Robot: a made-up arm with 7 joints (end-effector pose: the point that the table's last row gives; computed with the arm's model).
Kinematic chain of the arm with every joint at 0, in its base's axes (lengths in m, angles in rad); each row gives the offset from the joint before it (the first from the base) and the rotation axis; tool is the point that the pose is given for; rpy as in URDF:
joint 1: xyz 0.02 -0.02 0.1 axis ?
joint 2: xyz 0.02 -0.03 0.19 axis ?
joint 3: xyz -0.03 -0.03 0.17 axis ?
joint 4: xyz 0 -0.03 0.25 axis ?
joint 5: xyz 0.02 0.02 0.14 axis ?
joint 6: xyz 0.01 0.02 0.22 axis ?
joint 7: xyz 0.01 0 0.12 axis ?
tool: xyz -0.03 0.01 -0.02 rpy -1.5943 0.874 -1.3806
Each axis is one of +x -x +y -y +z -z.
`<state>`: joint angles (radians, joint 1 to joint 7).
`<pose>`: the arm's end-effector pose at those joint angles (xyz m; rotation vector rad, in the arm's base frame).
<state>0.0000 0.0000 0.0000 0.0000 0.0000 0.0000 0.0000</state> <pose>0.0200 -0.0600 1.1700 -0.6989 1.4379 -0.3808</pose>
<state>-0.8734 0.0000 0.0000 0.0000 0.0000 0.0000 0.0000</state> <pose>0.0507 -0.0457 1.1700 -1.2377 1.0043 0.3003</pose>
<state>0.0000 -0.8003 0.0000 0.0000 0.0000 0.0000 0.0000</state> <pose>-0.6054 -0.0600 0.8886 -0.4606 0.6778 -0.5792</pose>
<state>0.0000 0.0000 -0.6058 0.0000 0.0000 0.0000 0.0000</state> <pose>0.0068 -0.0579 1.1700 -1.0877 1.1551 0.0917</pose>
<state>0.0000 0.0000 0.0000 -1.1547 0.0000 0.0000 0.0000</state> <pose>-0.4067 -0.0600 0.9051 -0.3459 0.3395 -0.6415</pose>
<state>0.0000 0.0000 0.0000 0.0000 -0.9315 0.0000 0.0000</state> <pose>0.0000 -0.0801 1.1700 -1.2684 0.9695 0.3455</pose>
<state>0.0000 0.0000 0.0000 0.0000 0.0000 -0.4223 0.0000</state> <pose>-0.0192 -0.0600 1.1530 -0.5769 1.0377 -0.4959</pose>
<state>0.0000 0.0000 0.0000 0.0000 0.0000 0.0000 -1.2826</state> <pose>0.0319 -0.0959 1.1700 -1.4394 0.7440 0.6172</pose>
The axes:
joint 1: -z
joint 2: +y
joint 3: -z
joint 4: +y
joint 5: -z
joint 6: +y
joint 7: -z

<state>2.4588 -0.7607 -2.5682 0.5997 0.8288 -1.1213 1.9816</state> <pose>0.5842 0.4159 0.6586 0.5935 0.3242 -2.2830</pose>
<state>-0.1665 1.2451 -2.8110 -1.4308 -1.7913 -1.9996 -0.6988</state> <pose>0.5966 -0.0011 0.1861 2.8204 -1.1351 -0.6205</pose>
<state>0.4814 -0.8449 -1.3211 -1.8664 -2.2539 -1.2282 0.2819</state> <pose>-0.4190 -0.2980 0.5086 1.7044 2.1753 -1.2127</pose>
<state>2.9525 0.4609 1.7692 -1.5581 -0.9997 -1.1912 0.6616</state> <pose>-0.0861 -0.3808 0.6161 0.3429 -1.2898 1.7266</pose>
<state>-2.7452 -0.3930 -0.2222 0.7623 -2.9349 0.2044 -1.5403</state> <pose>0.0309 -0.0398 1.0928 -1.3189 0.6448 0.3984</pose>
